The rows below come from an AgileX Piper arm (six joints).
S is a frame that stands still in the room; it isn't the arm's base.
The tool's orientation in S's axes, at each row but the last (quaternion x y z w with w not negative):
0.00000 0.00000 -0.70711 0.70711
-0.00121 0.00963 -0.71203 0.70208
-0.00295 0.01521 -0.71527 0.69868
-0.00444 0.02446 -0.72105 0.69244
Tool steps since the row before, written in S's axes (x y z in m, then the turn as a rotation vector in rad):
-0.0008 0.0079 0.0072 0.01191 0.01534 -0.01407
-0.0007 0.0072 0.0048 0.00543 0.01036 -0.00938
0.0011 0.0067 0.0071 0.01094 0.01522 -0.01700
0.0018 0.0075 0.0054 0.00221 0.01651 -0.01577
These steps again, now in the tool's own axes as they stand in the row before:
-0.0079 -0.0008 0.0072 -0.01534 0.01191 -0.01407
-0.0072 -0.0009 0.0047 -0.01032 0.00543 -0.00942
-0.0068 0.0008 0.0070 -0.01518 0.01102 -0.01698
-0.0077 0.0013 0.0052 -0.01615 0.00220 -0.01614

